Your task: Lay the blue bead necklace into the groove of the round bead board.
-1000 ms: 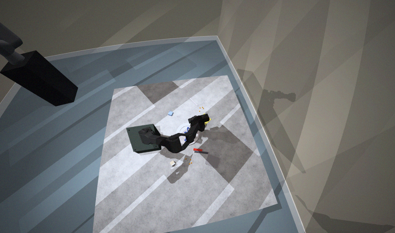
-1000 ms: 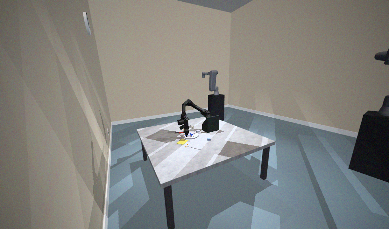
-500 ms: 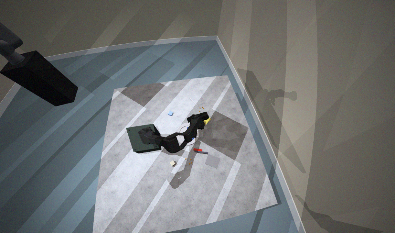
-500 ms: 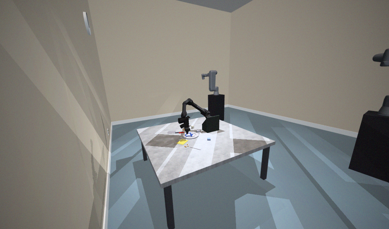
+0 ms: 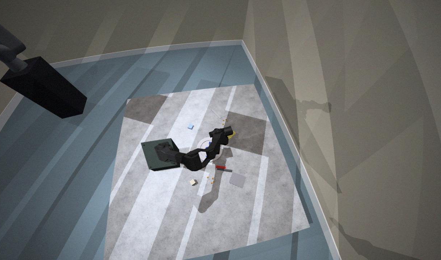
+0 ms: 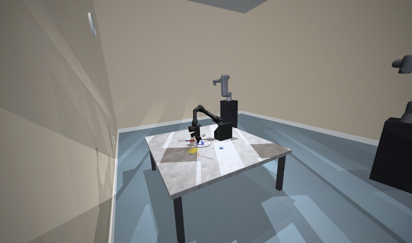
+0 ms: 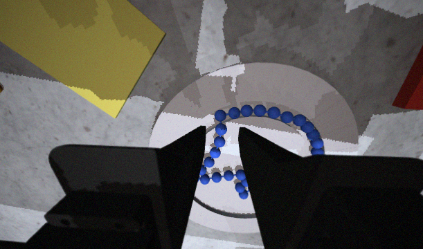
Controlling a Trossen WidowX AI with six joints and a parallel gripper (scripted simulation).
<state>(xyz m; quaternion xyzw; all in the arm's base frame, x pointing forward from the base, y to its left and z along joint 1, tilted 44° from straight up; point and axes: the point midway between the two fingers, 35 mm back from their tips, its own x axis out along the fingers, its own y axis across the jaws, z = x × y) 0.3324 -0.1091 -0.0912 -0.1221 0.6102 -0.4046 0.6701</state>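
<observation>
Now: gripper tip 6 cm past the round white bead board, 1 cm to the left of it and 2 cm above it. Round my gripper tip: blue block 17 cm behind, 23 cm to the left, 2 cm below; yellow sheet 11 cm ahead, 8 cm to the left, 3 cm below; grey tool 18 cm to the right, 2 cm below.
</observation>
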